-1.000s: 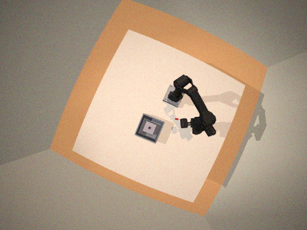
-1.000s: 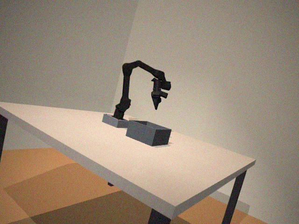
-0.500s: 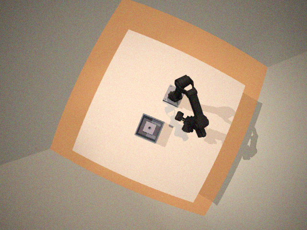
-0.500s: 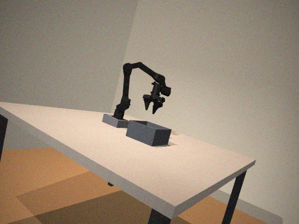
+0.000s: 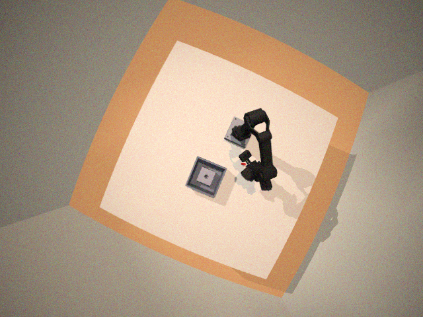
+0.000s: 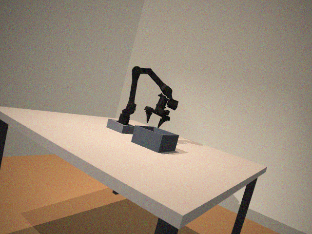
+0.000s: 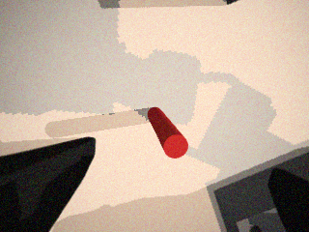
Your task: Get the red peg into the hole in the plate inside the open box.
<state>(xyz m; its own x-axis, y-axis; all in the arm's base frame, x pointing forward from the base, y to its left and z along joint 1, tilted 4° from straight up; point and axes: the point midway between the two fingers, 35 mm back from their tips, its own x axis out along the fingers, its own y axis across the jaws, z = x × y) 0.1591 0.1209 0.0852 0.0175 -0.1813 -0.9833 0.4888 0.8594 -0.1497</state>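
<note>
Now: gripper tip 50 mm above the red peg. Also, from my gripper tip: plate (160 mm ahead, 190 mm to the right, 40 mm below); then grey box (160 mm ahead, 190 mm to the right, 60 mm below).
</note>
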